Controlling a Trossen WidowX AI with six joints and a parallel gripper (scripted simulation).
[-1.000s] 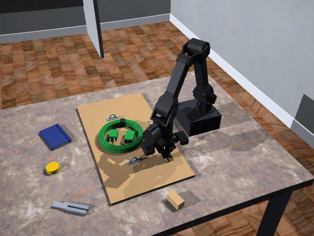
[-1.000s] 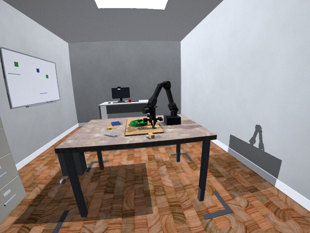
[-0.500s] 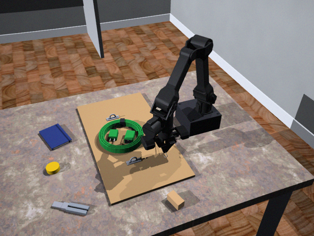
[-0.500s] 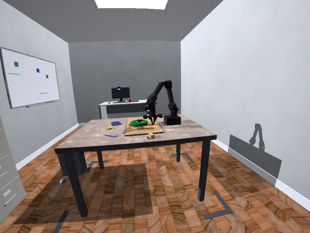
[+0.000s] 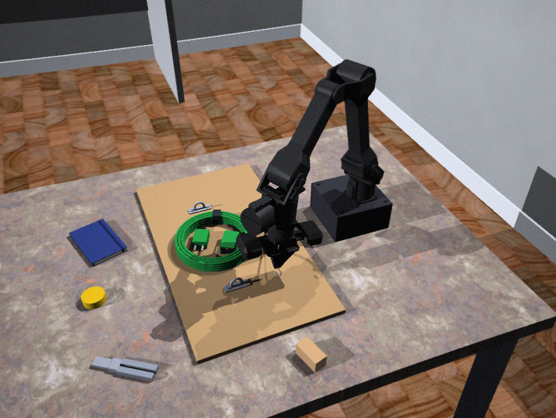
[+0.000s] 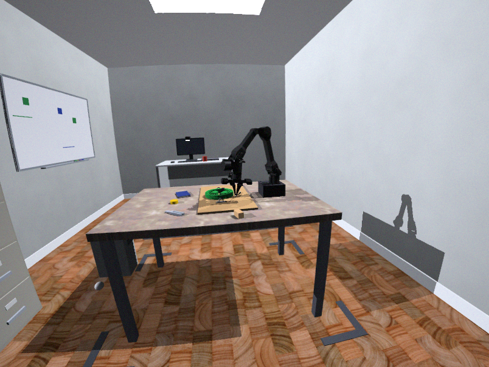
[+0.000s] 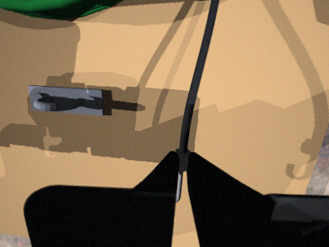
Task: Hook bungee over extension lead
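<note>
Right now the tan board is 60 mm ahead of my hand, 170 mm to the right of it and 80 mm below it. Also, from my hand: yellow disc: 400 mm ahead, 120 mm to the right, 80 mm below; then grey tool: 380 mm ahead, 80 mm to the left, 80 mm below; then wooden block: 20 mm ahead, 220 mm to the left, 80 mm below.
</note>
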